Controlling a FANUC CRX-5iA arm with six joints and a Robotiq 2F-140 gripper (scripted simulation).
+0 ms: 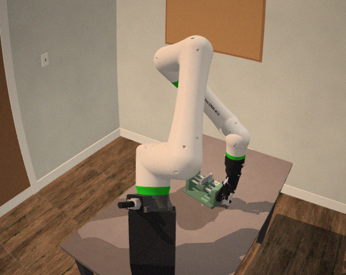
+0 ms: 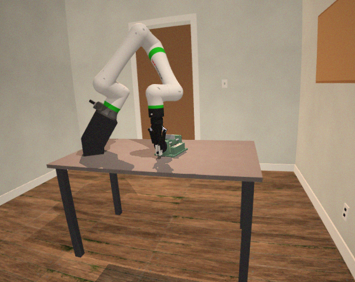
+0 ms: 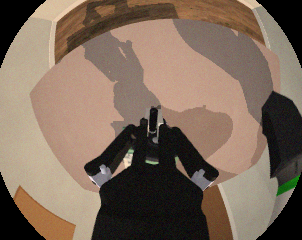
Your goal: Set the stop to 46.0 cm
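The black handwheel is 20 mm to the left of my hand and 10 mm below it. From my hand the other things lie so: green stop fixture: 150 mm to the left, 30 mm above, 10 mm ahead.
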